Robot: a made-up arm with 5 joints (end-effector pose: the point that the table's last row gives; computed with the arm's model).
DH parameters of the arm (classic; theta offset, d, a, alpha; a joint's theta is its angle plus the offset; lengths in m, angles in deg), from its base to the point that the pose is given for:
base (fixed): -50.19 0 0.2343 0
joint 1: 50.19 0.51 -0.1 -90
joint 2: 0 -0.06 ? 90
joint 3: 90 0.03 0.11 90
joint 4: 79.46 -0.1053 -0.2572 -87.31
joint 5: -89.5 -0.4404 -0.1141 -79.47
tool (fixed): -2.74 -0.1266 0 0
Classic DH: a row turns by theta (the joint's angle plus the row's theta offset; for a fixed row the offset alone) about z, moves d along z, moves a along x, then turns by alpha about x.
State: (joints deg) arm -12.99 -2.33 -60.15 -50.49 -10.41
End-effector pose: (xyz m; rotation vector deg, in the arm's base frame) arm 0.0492 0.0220 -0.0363 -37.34 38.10 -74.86
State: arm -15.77 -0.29 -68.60 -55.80 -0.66
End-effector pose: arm 0.0092 0.0099 -0.0327 -44.58 41.05 -77.63
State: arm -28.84 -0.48 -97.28 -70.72 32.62
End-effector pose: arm -0.0208 0.0552 0.0179 -57.20 53.69 -83.92
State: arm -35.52 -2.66 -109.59 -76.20 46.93
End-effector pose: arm 0.0193 0.0887 0.0448 -56.79 59.29 -86.18
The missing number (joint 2, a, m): 0.05
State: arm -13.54 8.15 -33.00 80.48 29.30
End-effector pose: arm 0.4980 0.3397 0.7865 62.25 -52.37 -58.01
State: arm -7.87 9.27 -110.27 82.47 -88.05
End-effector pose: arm 0.6198 -0.2003 0.8412 96.49 -3.69 -47.97
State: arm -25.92 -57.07 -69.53 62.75 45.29
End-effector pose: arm 0.4304 0.0234 1.1655 43.15 -142.98 -71.96
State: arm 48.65 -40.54 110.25 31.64 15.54
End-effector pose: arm 0.2665 -0.7848 0.0288 1.03 -8.68 158.56
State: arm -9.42 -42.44 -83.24 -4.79 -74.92
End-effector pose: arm 0.6481 0.0157 0.6626 75.76 29.60 -67.75
